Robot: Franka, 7 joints.
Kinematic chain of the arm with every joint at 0, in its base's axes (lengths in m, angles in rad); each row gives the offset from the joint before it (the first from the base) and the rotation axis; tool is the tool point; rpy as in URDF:
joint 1: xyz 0 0 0.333 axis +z
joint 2: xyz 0 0 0 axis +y
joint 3: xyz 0 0 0.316 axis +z
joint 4: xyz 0.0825 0 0 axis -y
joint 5: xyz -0.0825 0 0.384 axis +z
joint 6: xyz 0 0 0 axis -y
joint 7: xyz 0.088 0 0 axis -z
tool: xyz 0 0 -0.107 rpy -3.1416 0 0
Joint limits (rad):
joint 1: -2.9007..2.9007
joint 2: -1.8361..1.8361
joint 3: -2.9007..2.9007
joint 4: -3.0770..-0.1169
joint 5: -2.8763..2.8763
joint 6: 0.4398..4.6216
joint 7: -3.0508..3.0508
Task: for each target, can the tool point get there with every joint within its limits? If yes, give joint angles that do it. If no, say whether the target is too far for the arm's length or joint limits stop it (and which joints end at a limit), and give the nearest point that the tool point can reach.
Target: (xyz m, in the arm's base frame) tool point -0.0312 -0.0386 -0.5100
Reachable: no: joint limits stop it (at a limit: joint 2) | nearest point -0.0696 -0.0861 -0.3320 | short by 0.188 m
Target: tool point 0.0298 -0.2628 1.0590
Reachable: yes | joints 0.2806 -0.2542 -1.1111 -1.0023 -0.0697 3.9528 0.9013
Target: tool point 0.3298 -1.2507 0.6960
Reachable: no: too far | nearest point 0.2106 -0.7987 0.5648 | short by 0.486 m
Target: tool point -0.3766 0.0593 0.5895
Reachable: yes | joints -2.0401 -1.2718 -0.7968 -2.4435 -1.1504 2.0164 -2.3370
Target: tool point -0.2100 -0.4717 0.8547
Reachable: yes | joints 1.7717 -0.5239 2.3005 -0.6001 2.0251 3.8799 1.1651
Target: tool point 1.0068 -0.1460 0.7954
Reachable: no: too far | nearest point 0.7729 -0.1121 0.6880 | short by 0.260 m
